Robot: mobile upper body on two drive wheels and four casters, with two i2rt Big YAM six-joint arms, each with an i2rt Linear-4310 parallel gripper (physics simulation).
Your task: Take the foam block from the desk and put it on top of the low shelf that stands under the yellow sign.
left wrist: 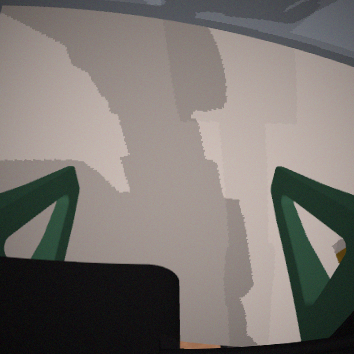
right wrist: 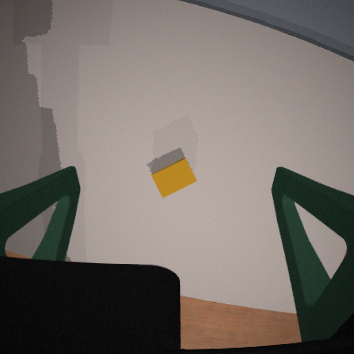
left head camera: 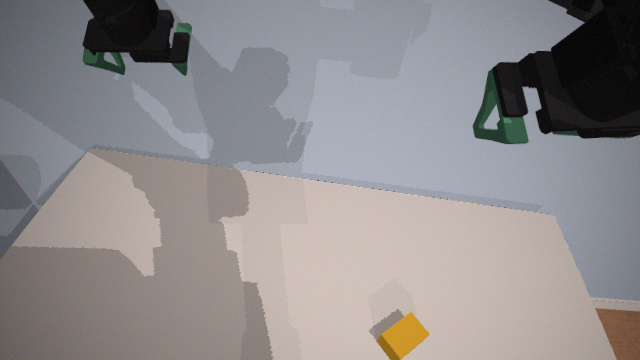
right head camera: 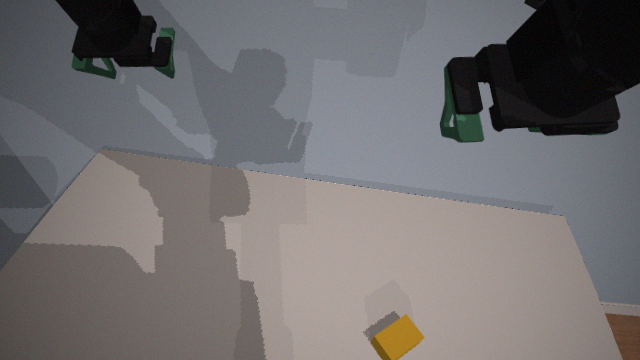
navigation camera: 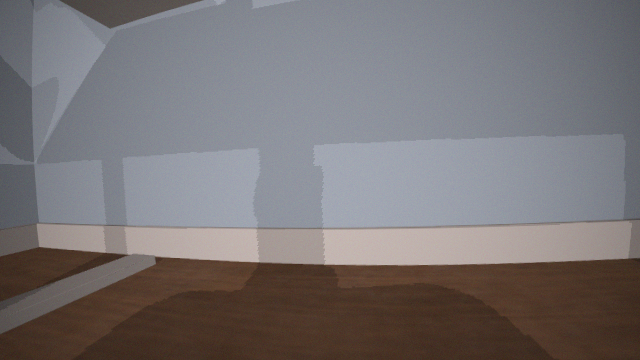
Path:
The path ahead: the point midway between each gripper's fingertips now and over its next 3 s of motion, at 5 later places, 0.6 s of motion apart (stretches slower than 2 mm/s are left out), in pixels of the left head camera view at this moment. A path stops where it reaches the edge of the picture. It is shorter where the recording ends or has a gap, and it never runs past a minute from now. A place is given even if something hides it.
The left gripper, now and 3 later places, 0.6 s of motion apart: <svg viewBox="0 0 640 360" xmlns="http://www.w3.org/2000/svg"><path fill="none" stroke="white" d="M154 71L132 116L110 158L90 198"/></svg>
The right gripper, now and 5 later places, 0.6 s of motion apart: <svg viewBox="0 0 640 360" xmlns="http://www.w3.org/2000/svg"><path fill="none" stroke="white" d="M514 129L491 139L394 128L381 181L383 210L382 213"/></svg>

